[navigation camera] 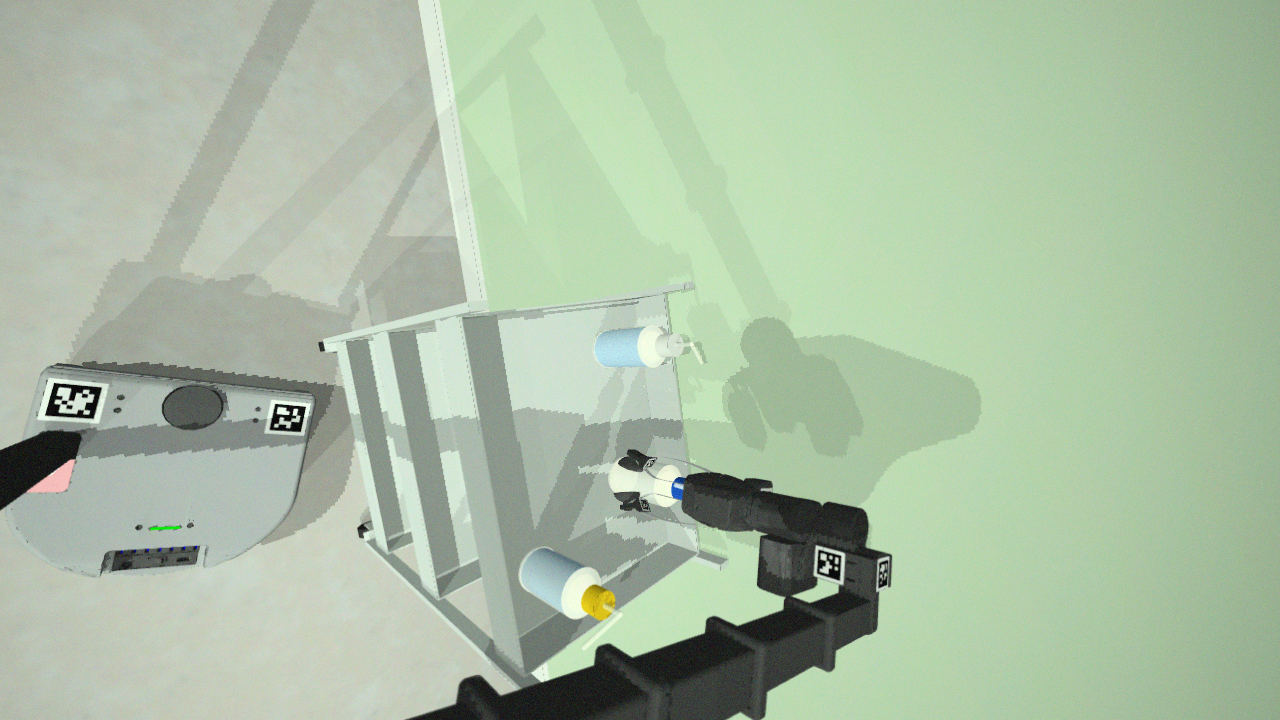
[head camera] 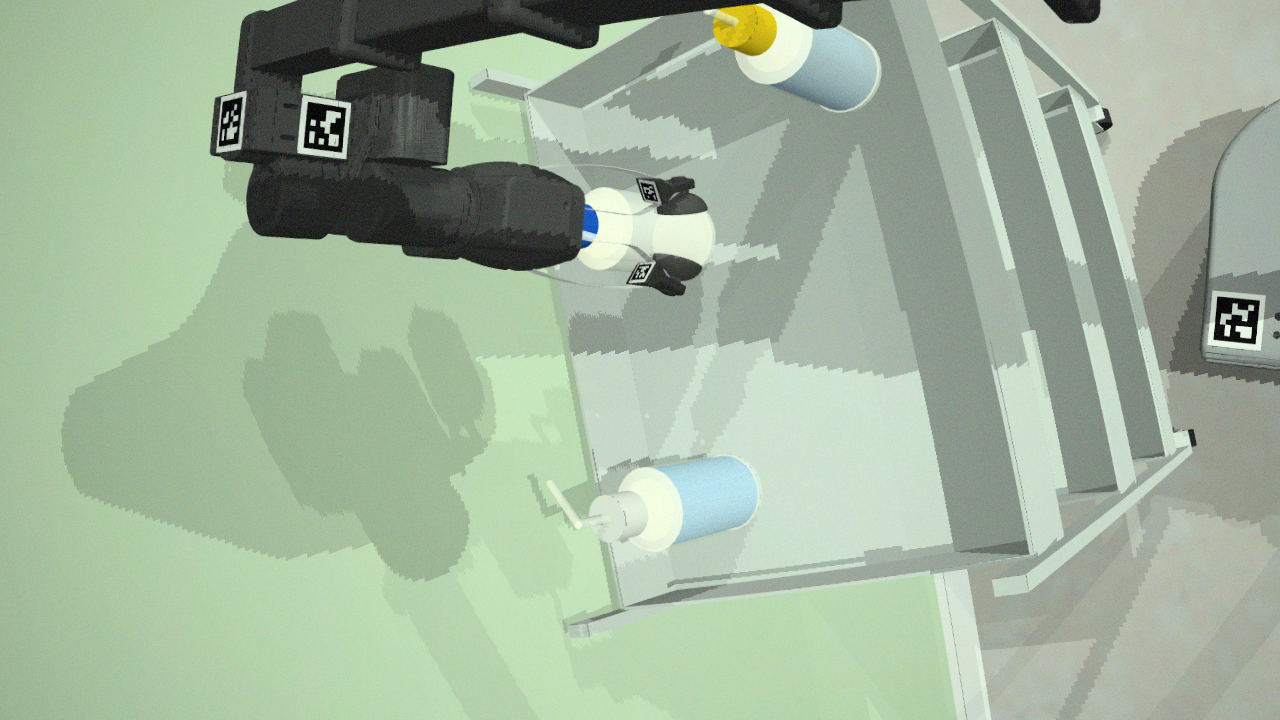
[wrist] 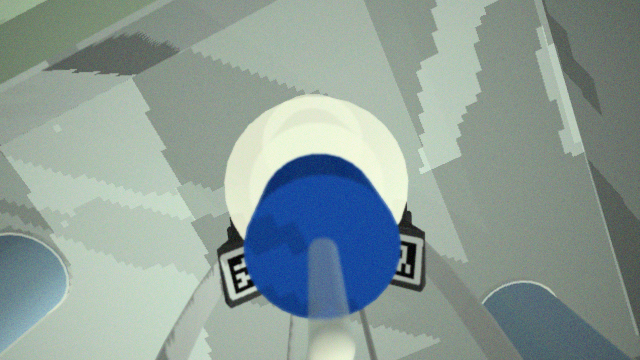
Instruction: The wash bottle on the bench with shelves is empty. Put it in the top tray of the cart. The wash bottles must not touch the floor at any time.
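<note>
The white wash bottle with the blue cap shows no blue liquid. My gripper is shut on its body and holds it about upright. The bottle is over the far part of the cart's top tray, between two blue-filled bottles and apart from them. Whether its base touches the tray bottom is hidden. The yellow-capped bottle and grey-capped bottle stand in the tray.
My arm reaches past the yellow-capped bottle's side of the cart. My base is on the pale floor, by the cart's near side. Raised walls surround the tray. A green surface lies beyond the cart.
</note>
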